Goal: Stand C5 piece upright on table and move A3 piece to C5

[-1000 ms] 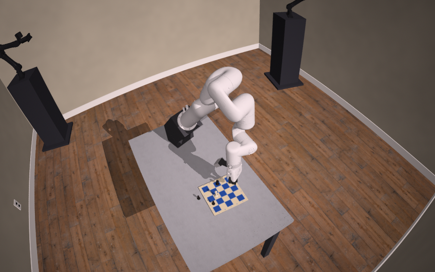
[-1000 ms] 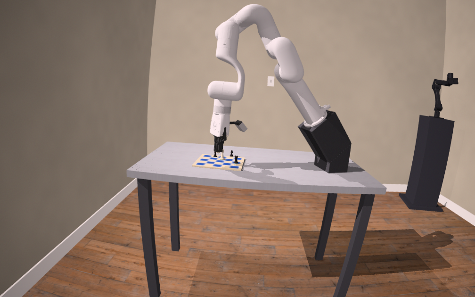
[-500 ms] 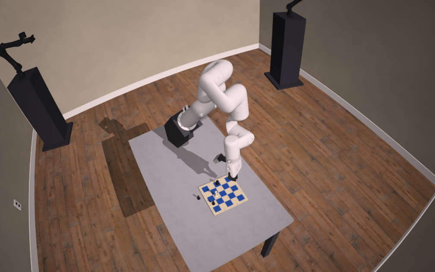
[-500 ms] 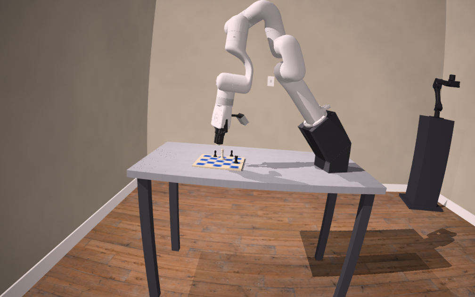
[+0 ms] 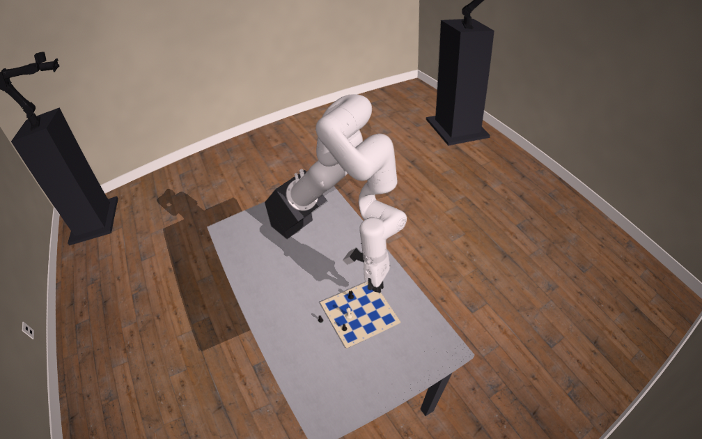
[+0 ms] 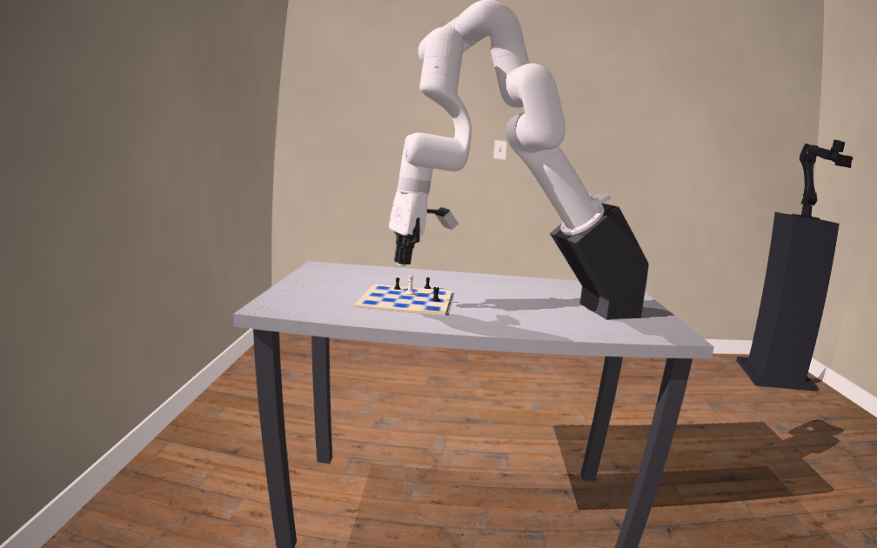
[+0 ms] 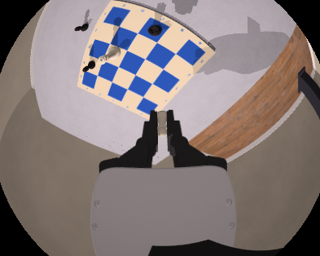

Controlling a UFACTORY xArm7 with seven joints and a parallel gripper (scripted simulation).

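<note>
Right now my hand is 13 cm above the chessboard, 7 cm to the left of it and 1 cm short of it. Also, from my hand: white pawn: 1 cm below; then tall white piece: 11 cm to the right, 10 cm below, 1 cm ahead.
</note>
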